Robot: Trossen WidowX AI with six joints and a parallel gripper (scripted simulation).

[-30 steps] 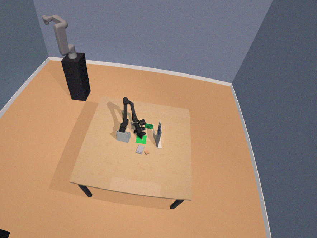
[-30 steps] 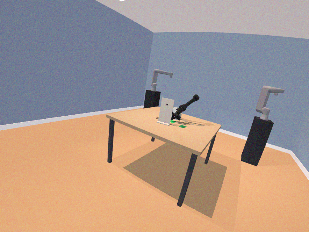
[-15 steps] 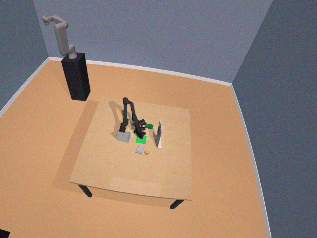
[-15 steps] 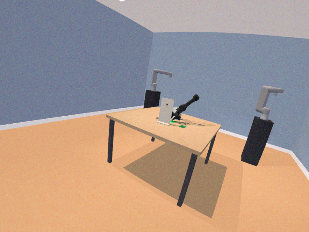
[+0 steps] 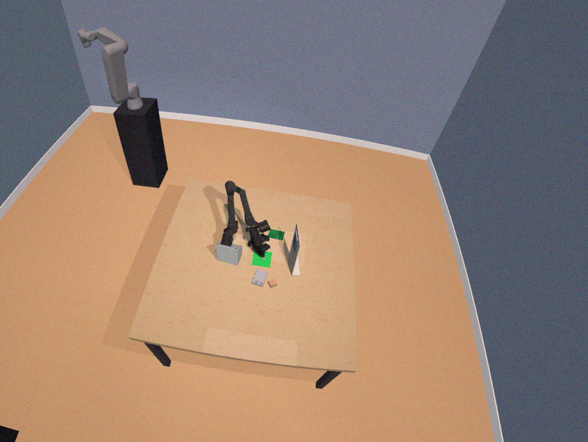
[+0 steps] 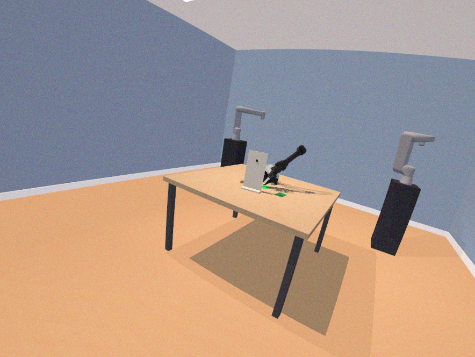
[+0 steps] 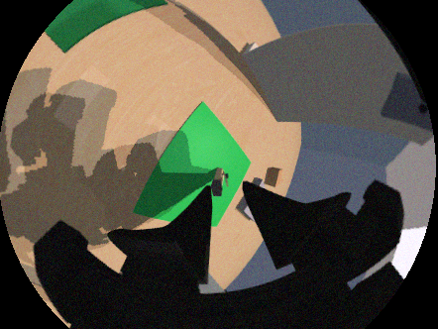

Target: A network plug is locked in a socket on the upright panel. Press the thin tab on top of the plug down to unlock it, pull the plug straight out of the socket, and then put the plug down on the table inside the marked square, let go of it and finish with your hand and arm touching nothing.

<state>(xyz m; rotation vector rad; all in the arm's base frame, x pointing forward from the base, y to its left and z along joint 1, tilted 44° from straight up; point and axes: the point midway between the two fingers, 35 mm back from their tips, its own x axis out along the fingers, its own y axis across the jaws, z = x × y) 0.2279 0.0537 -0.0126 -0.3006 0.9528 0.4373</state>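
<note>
Now: the tan network plug 1 cm below my gripper tip. Also, from my gripper tip: grey box: 15 cm to the right, 2 cm below; bright green square: 3 cm below; dark green board: 7 cm ahead, 21 cm to the left, 2 cm below.
</note>
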